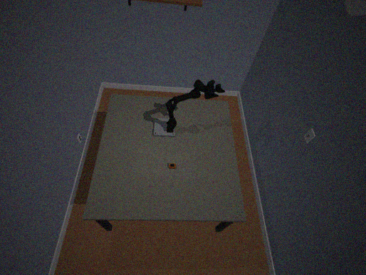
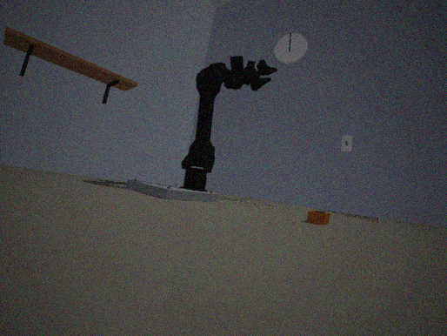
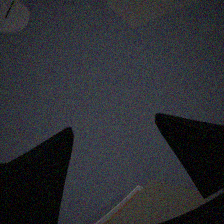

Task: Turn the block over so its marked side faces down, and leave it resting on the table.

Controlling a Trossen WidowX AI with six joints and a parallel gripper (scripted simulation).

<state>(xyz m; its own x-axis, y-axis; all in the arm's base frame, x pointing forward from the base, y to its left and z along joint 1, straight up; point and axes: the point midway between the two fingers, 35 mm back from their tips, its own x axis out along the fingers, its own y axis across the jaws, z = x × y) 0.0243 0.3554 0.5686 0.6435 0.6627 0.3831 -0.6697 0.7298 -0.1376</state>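
The block lies 340 mm ahead of my gripper tip, 360 mm to the right of it and 590 mm below it.
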